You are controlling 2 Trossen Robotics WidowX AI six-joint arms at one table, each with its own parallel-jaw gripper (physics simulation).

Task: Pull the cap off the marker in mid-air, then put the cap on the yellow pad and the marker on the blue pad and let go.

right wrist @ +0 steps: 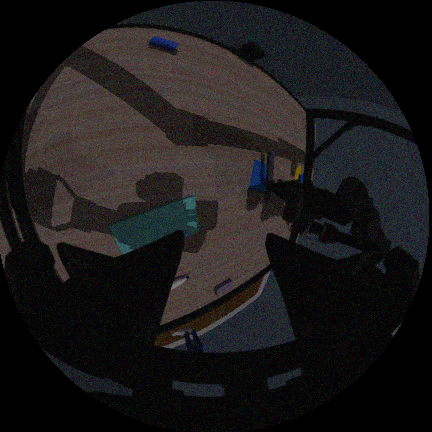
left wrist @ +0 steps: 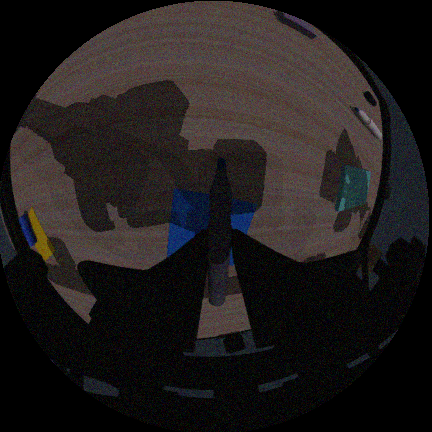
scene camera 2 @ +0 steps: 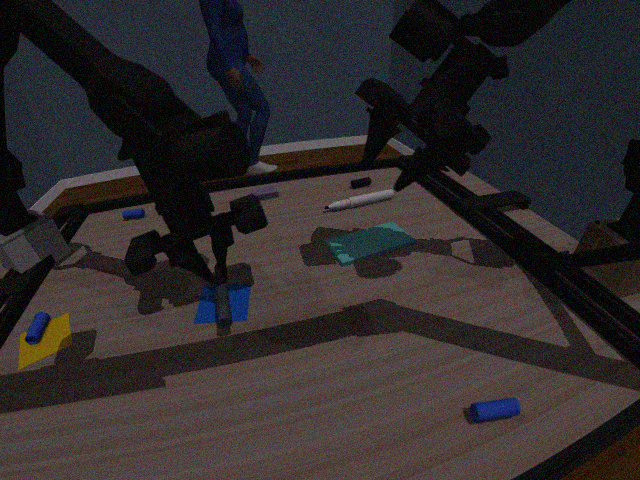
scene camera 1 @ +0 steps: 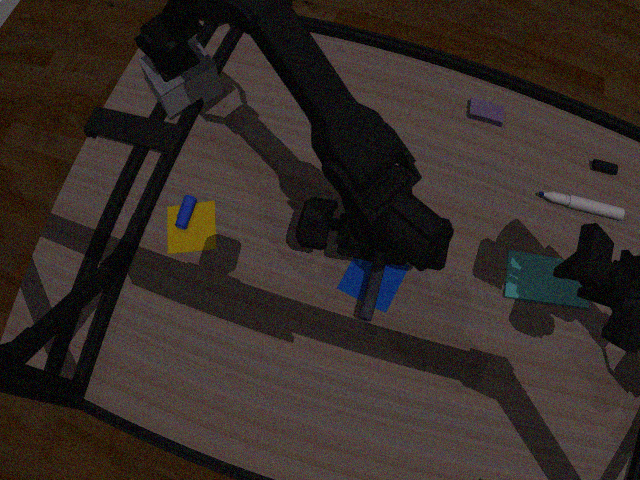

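Where they show: left gripper, fingertip midpoint: (right wrist: 268, 185) (left wrist: 219, 234) (scene camera 2: 220, 280) (scene camera 1: 380, 259); right gripper, fingertip midpoint: (right wrist: 225, 237) (scene camera 2: 379, 180) (scene camera 1: 566, 282); left arm's base, origin of the base link: (right wrist: 311, 225) (scene camera 2: 16, 224) (scene camera 1: 175, 60); right arm's base, origin of the base link: (left wrist: 375, 263) (scene camera 2: 633, 234).
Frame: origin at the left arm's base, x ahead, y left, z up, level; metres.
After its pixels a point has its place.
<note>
The dark grey, uncapped marker (scene camera 1: 369, 295) {x 0.469, y 0.037, z -0.050 m} (scene camera 2: 222, 305) {x 0.476, y 0.033, z -0.049 m} (left wrist: 220, 212) {x 0.422, y 0.094, z -0.052 m} extends across the blue pad (scene camera 1: 391, 285) {x 0.469, y 0.078, z -0.087 m} (scene camera 2: 240, 305) {x 0.472, y 0.069, z -0.087 m} (left wrist: 178, 239) {x 0.424, y 0.044, z -0.087 m} (right wrist: 257, 176) {x 0.455, y 0.072, z -0.087 m}. My left gripper (scene camera 2: 217, 282) {x 0.436, y 0.079, z -0.058 m} (left wrist: 219, 234) {x 0.436, y 0.079, z -0.058 m} is low over the pad, shut on the marker's body; whether the marker touches the pad cannot be told. In scene camera 1 the left arm hides the marker's tip end. A blue cap (scene camera 1: 186, 211) {x 0.215, y -0.103, z -0.069 m} (scene camera 2: 38, 327) {x 0.221, y -0.105, z -0.072 m} (left wrist: 27, 229) {x 0.217, y -0.098, z -0.075 m} lies on the yellow pad (scene camera 1: 178, 243) {x 0.243, y -0.139, z -0.087 m} (scene camera 2: 57, 336) {x 0.248, y -0.097, z -0.087 m} (left wrist: 41, 239) {x 0.247, y -0.104, z -0.087 m}. My right gripper (scene camera 2: 381, 174) {x 0.627, y 0.228, z 0.063 m} (right wrist: 225, 237) {x 0.627, y 0.228, z 0.063 m} is open and empty, raised near the teal block.
A teal block (scene camera 1: 542, 280) {x 0.603, y 0.270, z -0.080 m} (scene camera 2: 369, 241) {x 0.609, y 0.278, z -0.080 m} (right wrist: 155, 222) {x 0.620, y 0.274, z -0.079 m} lies under the right gripper. Behind it are a white marker (scene camera 1: 584, 204) {x 0.556, y 0.415, z -0.067 m} (scene camera 2: 361, 199) {x 0.558, y 0.412, z -0.070 m}, a black cylinder (scene camera 1: 604, 166) {x 0.530, y 0.506, z -0.068 m} (scene camera 2: 360, 182) {x 0.532, y 0.502, z -0.071 m} and a purple block (scene camera 1: 485, 111) {x 0.331, y 0.382, z -0.072 m}. Other blue cylinders lie front right (scene camera 2: 494, 409) {x 0.810, y 0.014, z -0.067 m} and back left in scene camera 2.
</note>
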